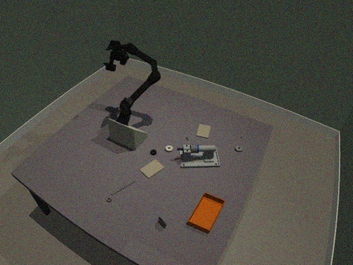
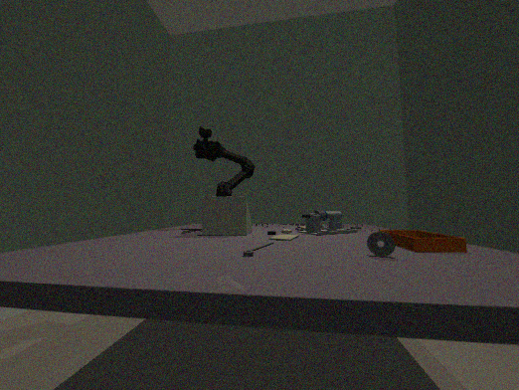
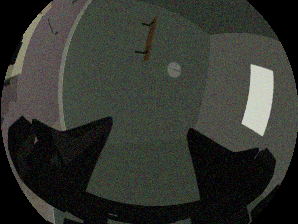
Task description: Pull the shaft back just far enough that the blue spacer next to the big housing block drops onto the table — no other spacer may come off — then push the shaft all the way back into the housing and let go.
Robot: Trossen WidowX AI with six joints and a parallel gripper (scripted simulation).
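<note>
The dark shaft lies 590 mm ahead of my gripper tip, 80 mm to the left of it and 430 mm below it. The rest, counted from my gripper tip: white ring: 440 mm ahead, 50 mm to the left, 510 mm below; thin rod: 420 mm ahead, 340 mm to the right, 510 mm below; black ring: 390 mm ahead, 30 mm to the right, 510 mm below.
</note>
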